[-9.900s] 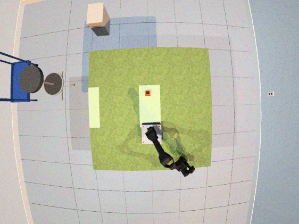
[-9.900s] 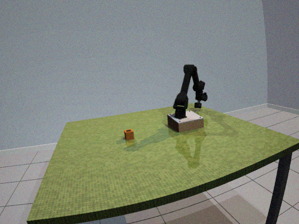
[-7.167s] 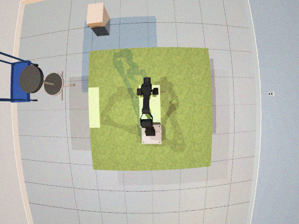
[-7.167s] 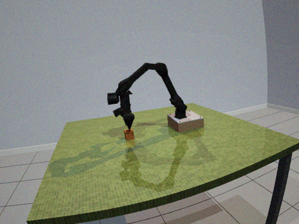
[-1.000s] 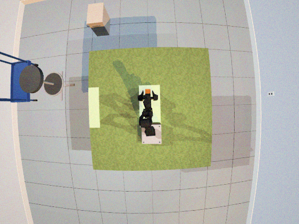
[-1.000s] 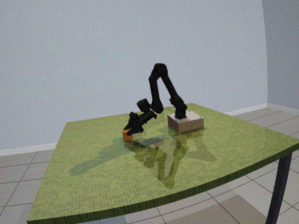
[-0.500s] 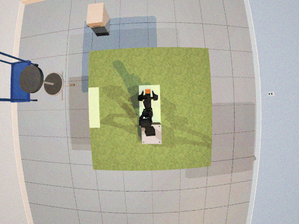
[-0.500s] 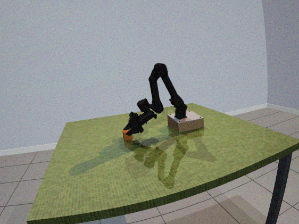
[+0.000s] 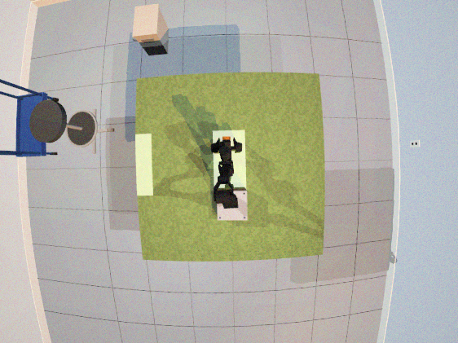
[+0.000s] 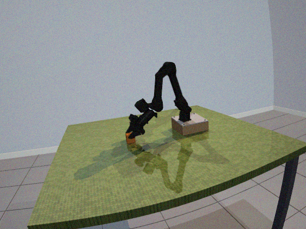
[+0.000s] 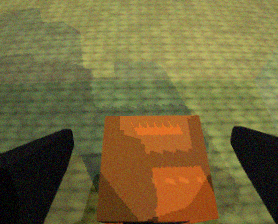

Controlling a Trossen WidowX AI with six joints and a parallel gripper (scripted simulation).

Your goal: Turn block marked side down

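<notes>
My gripper tip is now 30 mm past the orange block, 10 mm to the right of it and 20 mm above it.
</notes>
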